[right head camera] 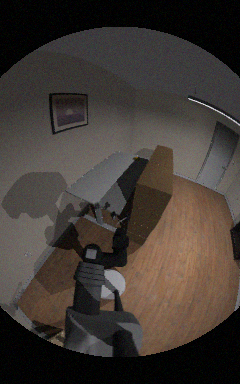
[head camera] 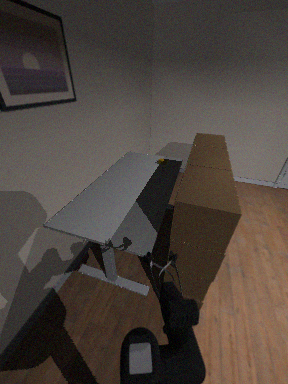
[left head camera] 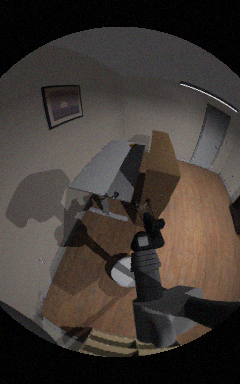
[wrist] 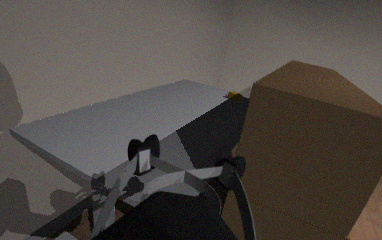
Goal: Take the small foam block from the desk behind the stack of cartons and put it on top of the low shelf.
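Pixels of known places: gripper, fingertip midpoint: [right head camera: 120, 212] [head camera: 159, 253] [left head camera: 139, 198] [wrist: 187, 153]; robot's base, link origin: [right head camera: 108, 283] [left head camera: 127, 271].
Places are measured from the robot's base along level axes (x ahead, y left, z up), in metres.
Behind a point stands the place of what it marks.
Note:
The small foam block, yellow [head camera: 160, 161] {z 0.723, x 1.947, y -0.322 m} [left head camera: 133, 145] {z 0.717, x 1.920, y -0.352 m} [right head camera: 136, 158] {z 0.721, x 1.930, y -0.349 m} [wrist: 233, 95] {z 0.725, x 1.932, y -0.337 m}, lies at the far end of the grey desk [head camera: 110, 190] {z 0.692, x 1.382, y 0.218 m} [left head camera: 102, 167] {z 0.693, x 1.277, y 0.211 m} [right head camera: 100, 175] {z 0.692, x 1.318, y 0.221 m} [wrist: 125, 120] {z 0.692, x 1.234, y 0.236 m}, near the edge of a dark shadow. The stack of brown cartons [head camera: 207, 200] {z 1.052, x 0.718, y -0.347 m} [left head camera: 161, 182] {z 0.940, x 0.665, y -0.333 m} [right head camera: 152, 200] {z 0.928, x 0.660, y -0.343 m} [wrist: 310, 150] {z 0.949, x 0.667, y -0.327 m} stands along the desk's right side. My gripper [head camera: 161, 257] {z 1.008, x 0.472, y -0.083 m} [wrist: 187, 153] {z 1.008, x 0.472, y -0.083 m} is open and empty, at the near end of the desk and cartons, far from the block. Part of the low wooden shelf [left head camera: 110, 342] shows at the bottom of the left head view.
The desk's metal foot [head camera: 115, 280] stands on the wood floor under its near end. A wall with a framed picture [head camera: 37, 57] {z 1.628, x 1.294, y 0.511 m} [left head camera: 63, 106] {z 1.578, x 1.239, y 0.534 m} [right head camera: 69, 112] {z 1.591, x 1.251, y 0.529 m} runs along the desk's left. Wood floor lies right of the cartons, with a door [left head camera: 211, 135] {z 1.167, x 2.310, y -2.864 m} [right head camera: 218, 155] {z 1.136, x 2.312, y -2.859 m} beyond.

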